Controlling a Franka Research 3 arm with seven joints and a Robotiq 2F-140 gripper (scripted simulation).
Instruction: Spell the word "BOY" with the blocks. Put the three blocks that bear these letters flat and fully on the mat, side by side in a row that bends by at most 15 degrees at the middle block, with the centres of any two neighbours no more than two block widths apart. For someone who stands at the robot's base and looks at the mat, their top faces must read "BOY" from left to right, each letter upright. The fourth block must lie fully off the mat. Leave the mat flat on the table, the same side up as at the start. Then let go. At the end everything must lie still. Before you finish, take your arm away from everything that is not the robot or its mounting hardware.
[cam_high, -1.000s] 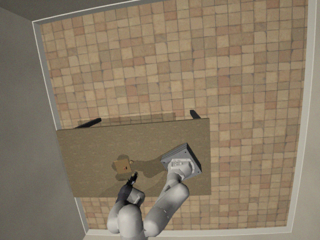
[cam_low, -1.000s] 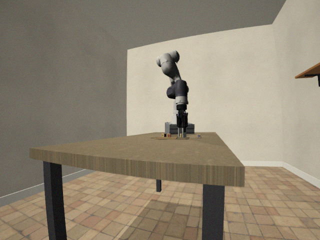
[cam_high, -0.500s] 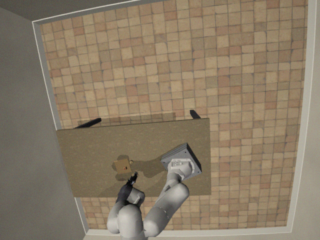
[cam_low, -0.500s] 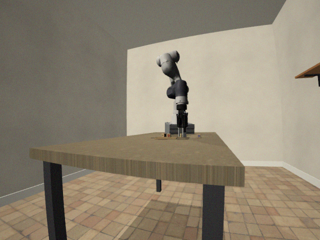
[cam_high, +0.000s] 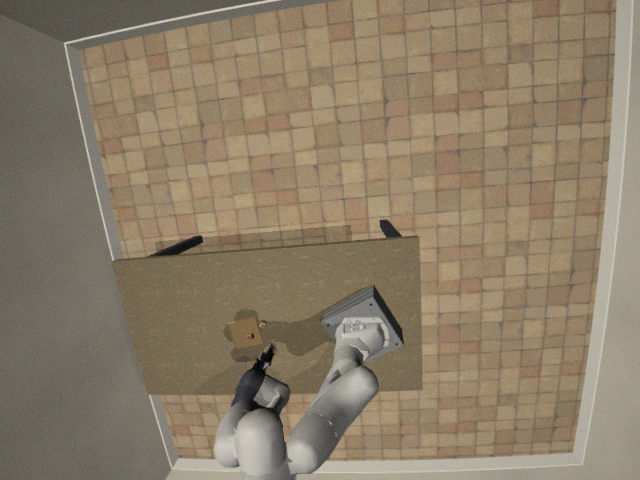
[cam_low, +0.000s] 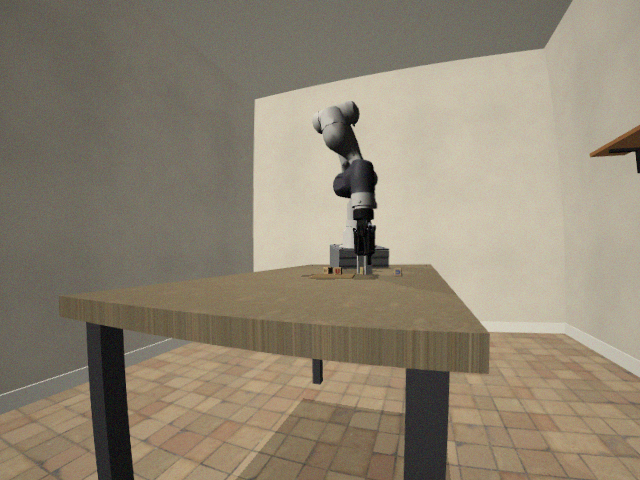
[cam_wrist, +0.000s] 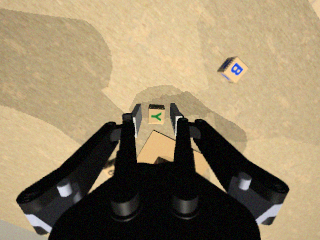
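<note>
The tan mat is 8 cm ahead of my hand, 11 cm to the right of it and 3 cm below it.
</note>
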